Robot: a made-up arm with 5 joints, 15 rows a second.
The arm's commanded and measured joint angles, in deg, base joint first. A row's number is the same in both.
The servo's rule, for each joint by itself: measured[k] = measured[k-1] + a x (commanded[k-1-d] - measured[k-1]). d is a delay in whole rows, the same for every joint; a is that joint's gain. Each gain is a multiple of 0.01, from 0.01 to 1. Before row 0 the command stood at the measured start. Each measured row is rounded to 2 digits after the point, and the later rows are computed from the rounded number. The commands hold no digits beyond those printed.
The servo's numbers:
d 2
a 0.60 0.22 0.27 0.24 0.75
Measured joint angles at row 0:
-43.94 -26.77 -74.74 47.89 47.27
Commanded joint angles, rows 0 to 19:
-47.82 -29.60 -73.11 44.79 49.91
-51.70 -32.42 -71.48 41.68 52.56
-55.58 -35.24 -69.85 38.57 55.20
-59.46 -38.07 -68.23 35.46 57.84
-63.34 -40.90 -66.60 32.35 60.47
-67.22 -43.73 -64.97 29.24 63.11
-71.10 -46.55 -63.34 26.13 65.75
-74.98 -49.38 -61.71 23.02 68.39
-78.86 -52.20 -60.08 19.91 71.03
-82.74 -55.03 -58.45 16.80 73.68
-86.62 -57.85 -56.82 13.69 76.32
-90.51 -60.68 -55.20 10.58 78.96
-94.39 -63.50 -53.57 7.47 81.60
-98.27 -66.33 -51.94 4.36 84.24
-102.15 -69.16 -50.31 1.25 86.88
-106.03 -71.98 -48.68 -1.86 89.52
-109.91 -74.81 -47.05 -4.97 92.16
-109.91 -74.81 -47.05 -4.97 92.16
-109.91 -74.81 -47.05 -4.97 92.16
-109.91 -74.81 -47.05 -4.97 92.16
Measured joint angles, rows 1 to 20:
-43.94 -26.77 -74.74 47.89 47.27
-43.94 -26.77 -74.74 47.89 47.27
-46.27 -27.39 -74.30 47.15 49.25
-49.53 -28.50 -73.54 45.84 51.73
-53.16 -29.98 -72.54 44.10 54.33
-56.94 -31.76 -71.38 42.03 56.96
-60.78 -33.77 -70.09 39.71 59.59
-64.64 -35.96 -68.71 37.20 62.23
-68.52 -38.29 -67.26 34.54 64.87
-72.40 -40.73 -65.76 31.78 67.51
-76.28 -43.25 -64.23 28.93 70.15
-80.16 -45.84 -62.67 26.02 72.80
-84.04 -48.48 -61.09 23.06 75.44
-87.92 -51.16 -59.50 20.06 78.08
-91.80 -53.87 -57.90 17.04 80.72
-95.68 -56.61 -56.29 14.00 83.36
-99.56 -59.37 -54.68 10.94 86.00
-103.44 -62.14 -53.06 7.87 88.64
-107.32 -64.93 -51.44 4.79 91.28
-108.87 -67.10 -50.25 2.45 91.94

